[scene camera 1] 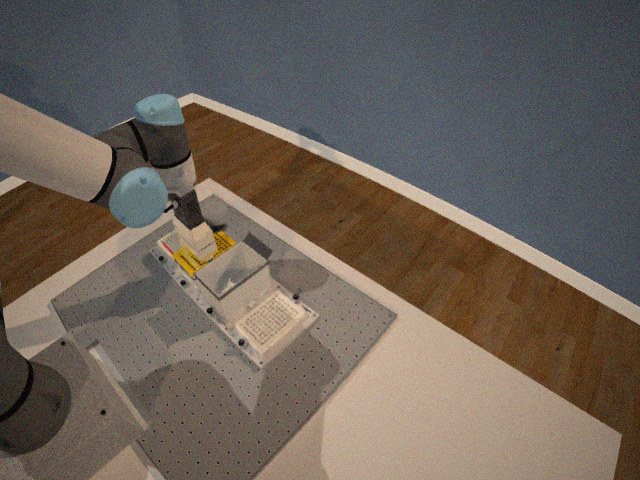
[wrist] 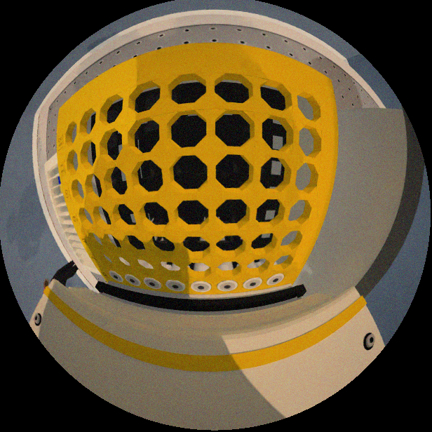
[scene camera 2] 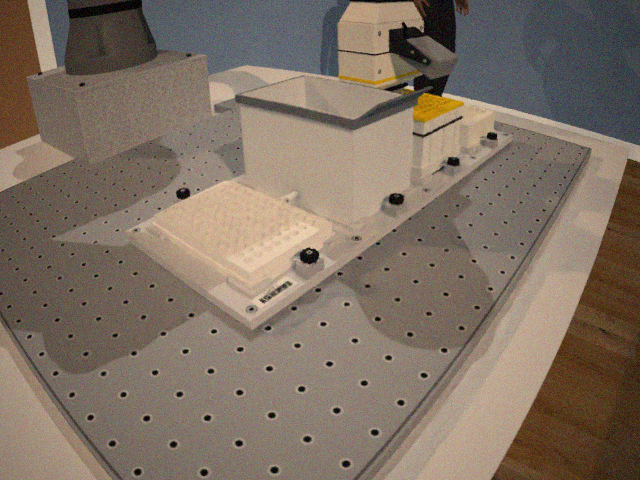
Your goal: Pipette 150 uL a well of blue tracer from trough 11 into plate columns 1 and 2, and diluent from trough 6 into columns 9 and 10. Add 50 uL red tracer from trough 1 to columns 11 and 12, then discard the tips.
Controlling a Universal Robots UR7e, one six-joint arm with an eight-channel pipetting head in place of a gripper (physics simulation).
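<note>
The pipetting head (scene camera 1: 205,249) (scene camera 2: 379,81) (wrist: 201,303) is low over the yellow tip rack (scene camera 1: 185,262) (scene camera 2: 439,105) (wrist: 170,57). Its nozzles are hidden behind its lower edge, so whether they carry tips cannot be told. A row of white tips (wrist: 201,286) sits in the rack right in front of the head; many other holes are dark and empty. The pale trough block (scene camera 1: 169,240) (scene camera 2: 476,122) (wrist: 64,205) stands beside the rack, partly hidden; a red strip shows in scene camera 1 and a bit of blue in the wrist view. The pale well plate (scene camera 1: 271,320) (scene camera 2: 227,219) lies at the carrier's other end.
An open-topped grey-rimmed bin (scene camera 1: 219,296) (scene camera 2: 320,149) (wrist: 365,170) stands tall between rack and plate. Black knobs (scene camera 2: 309,255) line the carrier on the perforated board (scene camera 1: 180,413) (scene camera 2: 310,366). A robot base block (scene camera 2: 124,103) stands at the back left. A person (scene camera 2: 439,51) is behind the head.
</note>
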